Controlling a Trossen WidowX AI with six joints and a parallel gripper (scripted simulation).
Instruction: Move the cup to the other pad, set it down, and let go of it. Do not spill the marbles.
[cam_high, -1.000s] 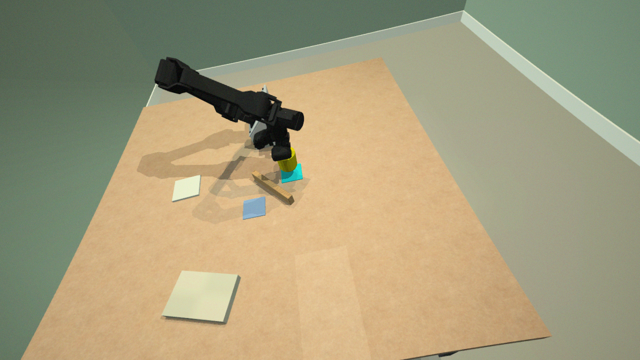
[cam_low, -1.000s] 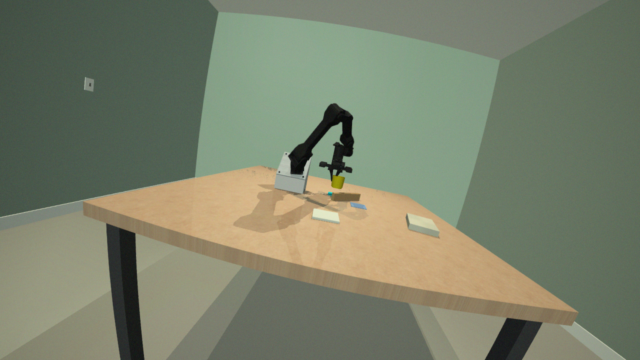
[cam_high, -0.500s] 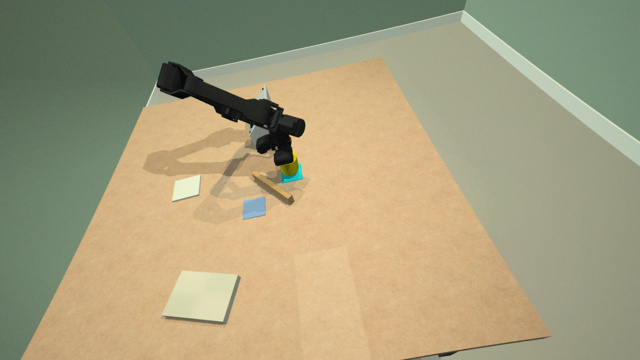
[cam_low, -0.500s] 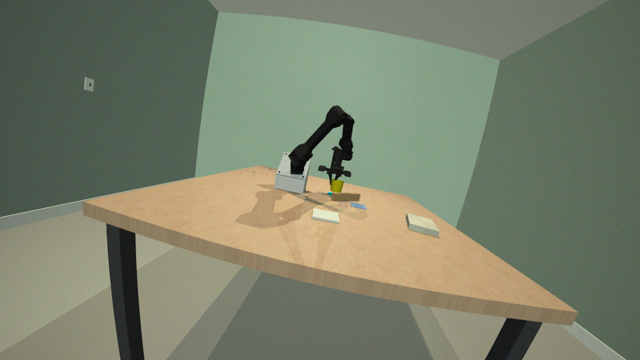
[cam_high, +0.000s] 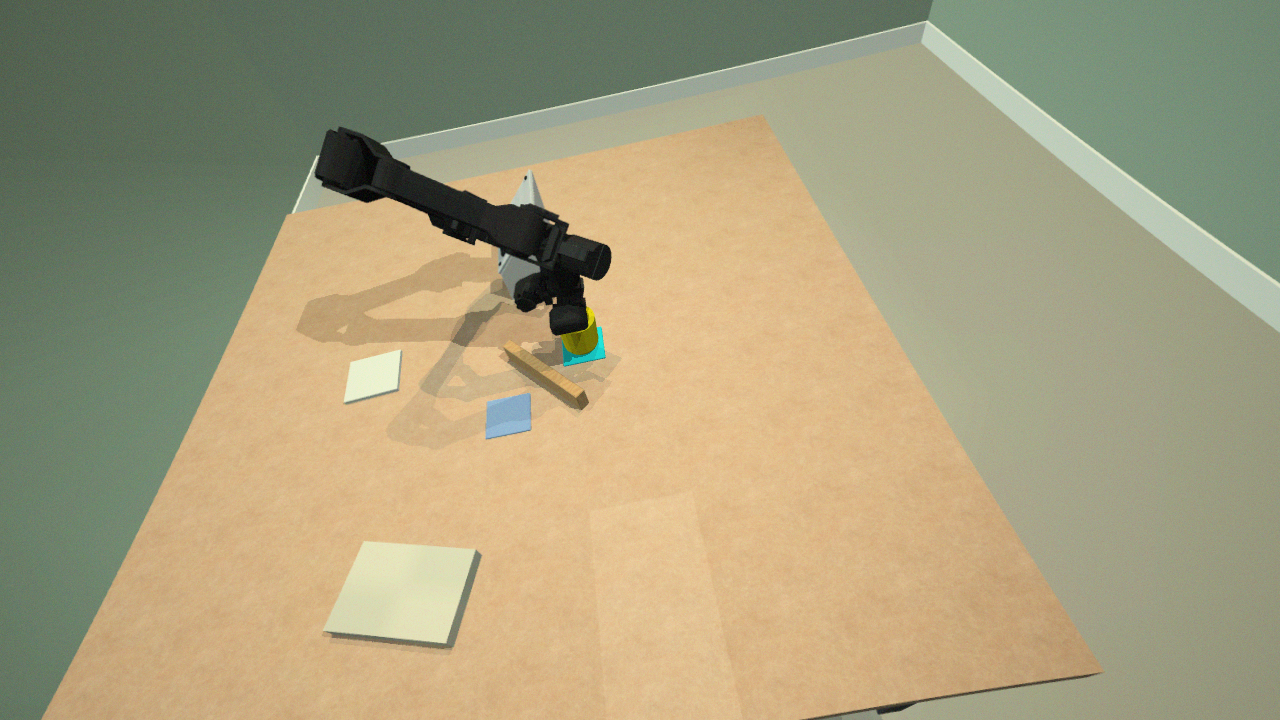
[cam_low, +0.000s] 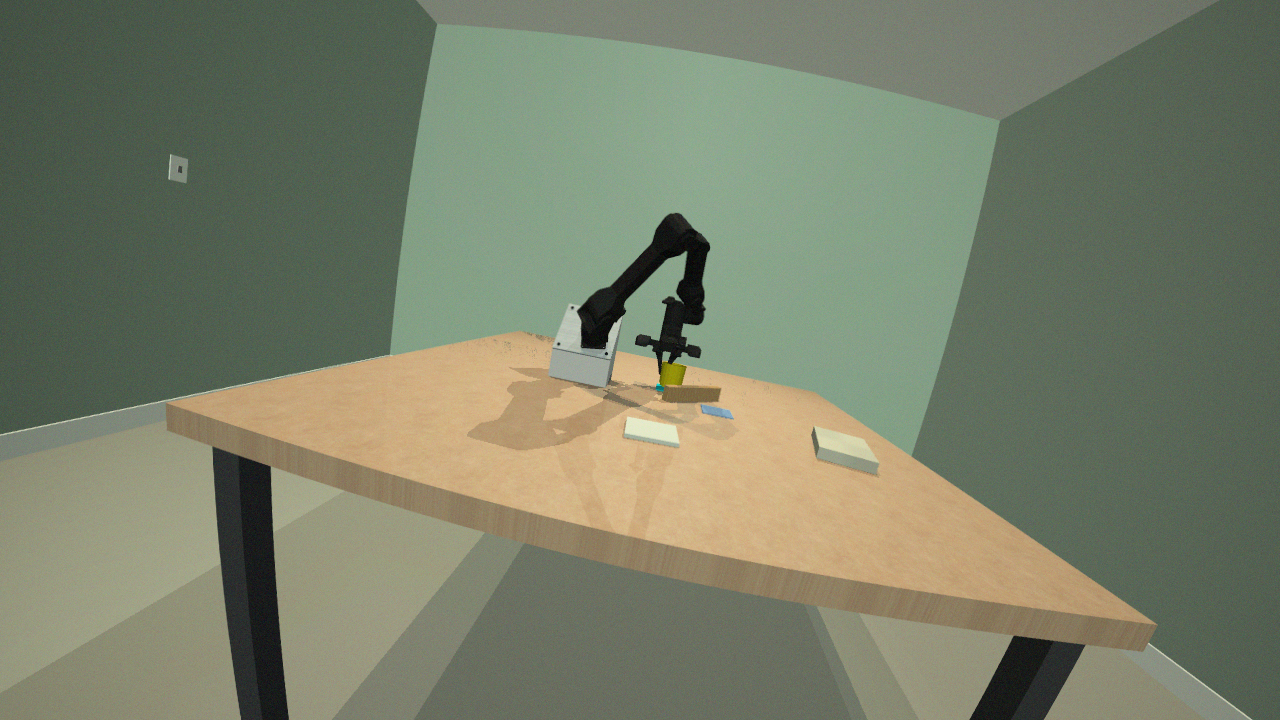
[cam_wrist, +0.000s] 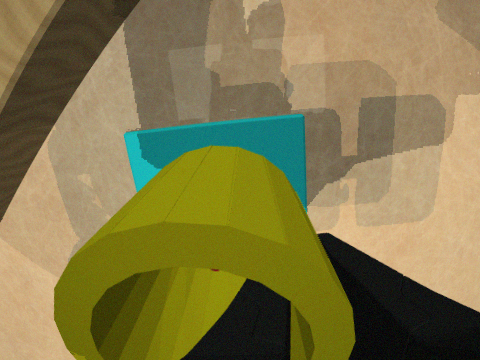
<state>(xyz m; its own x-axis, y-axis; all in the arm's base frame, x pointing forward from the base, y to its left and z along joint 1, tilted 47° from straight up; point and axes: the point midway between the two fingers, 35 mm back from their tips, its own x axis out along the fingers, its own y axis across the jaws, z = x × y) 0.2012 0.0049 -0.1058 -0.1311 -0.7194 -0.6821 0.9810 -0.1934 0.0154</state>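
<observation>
The yellow cup is 2 cm ahead of my gripper tip. From my gripper tip the other things lie so: red marble 4 cm ahead, 2 cm below, 1 cm to the left; then wooden bar 8 cm to the right, 8 cm ahead, 3 cm below; then cyan pad 5 cm below, 3 cm ahead.
</observation>
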